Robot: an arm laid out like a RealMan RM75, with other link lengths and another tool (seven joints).
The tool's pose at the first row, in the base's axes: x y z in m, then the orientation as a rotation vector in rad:
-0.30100, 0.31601, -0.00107, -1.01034, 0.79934, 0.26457
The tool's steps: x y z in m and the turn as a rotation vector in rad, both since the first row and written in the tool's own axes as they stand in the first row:
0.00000, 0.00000, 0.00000, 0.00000, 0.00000, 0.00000
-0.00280, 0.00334, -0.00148, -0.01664, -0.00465, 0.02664
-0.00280, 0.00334, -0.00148, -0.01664, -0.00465, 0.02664
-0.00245, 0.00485, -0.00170, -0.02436, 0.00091, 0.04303
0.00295, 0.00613, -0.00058, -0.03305, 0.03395, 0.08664
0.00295, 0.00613, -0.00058, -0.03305, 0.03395, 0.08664
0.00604, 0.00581, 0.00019, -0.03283, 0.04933, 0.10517
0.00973, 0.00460, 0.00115, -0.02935, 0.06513, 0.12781
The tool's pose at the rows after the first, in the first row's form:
-0.30100, 0.31601, -0.00107, -1.01034, 0.79934, 0.26457
-0.30546, 0.31697, -0.00170, -1.01491, 0.80796, 0.29674
-0.30546, 0.31697, -0.00170, -1.01491, 0.80796, 0.29674
-0.30614, 0.31753, -0.00299, -1.01700, 0.82105, 0.31141
-0.30256, 0.31831, -0.00731, -1.01476, 0.87322, 0.33659
-0.30256, 0.31831, -0.00731, -1.01476, 0.87322, 0.33659
-0.29988, 0.31831, -0.00905, -1.01021, 0.89684, 0.34496
-0.29621, 0.31790, -0.01059, -1.00090, 0.92313, 0.35525

